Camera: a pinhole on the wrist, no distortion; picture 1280 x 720 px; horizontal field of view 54.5 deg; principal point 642.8 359.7 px. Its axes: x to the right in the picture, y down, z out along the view. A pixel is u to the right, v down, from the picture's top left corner.
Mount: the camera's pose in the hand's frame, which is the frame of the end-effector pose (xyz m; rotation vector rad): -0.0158 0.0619 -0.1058 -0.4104 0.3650 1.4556
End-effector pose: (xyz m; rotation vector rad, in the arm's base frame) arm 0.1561 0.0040 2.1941 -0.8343 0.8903 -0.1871
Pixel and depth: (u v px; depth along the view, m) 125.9 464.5 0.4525
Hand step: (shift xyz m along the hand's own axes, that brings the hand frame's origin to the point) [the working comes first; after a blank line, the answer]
In the camera's frame: -0.1882 0.0382 0.4525

-0.0734 0.1171 0.3793
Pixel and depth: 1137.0 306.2 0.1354
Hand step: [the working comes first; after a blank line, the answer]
In the camera's frame: 0.0538 -0.0058 0.1354

-0.0066 0.1736 -0.0125
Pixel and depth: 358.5 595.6 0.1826
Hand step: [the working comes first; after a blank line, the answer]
In the camera's frame: -0.0418 0.0347 0.1826

-0.0554 0.1154 0.0727
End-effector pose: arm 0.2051 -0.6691 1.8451 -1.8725 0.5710 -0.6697
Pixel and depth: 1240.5 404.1 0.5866
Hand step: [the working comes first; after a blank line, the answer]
In the camera's frame: 0.2822 0.0210 0.5866

-0.0181 0.5917 0.2730
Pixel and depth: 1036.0 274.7 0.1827
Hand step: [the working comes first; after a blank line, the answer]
In the camera's frame: 0.0578 -0.0125 0.1827

-0.0001 0.1993 0.0275
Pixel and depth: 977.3 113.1 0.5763
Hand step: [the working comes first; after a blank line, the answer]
In the camera's frame: 0.1551 -0.1144 0.5763

0.1062 0.4663 0.3311
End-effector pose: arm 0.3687 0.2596 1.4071 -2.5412 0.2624 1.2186
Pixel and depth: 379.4 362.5 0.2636
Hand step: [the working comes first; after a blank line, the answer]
In the camera's frame: -0.0559 0.0006 0.2636

-0.0233 0.1396 0.1521
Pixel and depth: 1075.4 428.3 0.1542
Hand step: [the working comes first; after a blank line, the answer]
In the camera's frame: 0.0537 0.0085 0.1542

-0.0211 0.1834 0.0034
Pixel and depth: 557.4 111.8 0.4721
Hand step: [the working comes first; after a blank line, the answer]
In the camera's frame: -0.0324 -0.0942 0.4721

0.0713 0.2536 0.3283
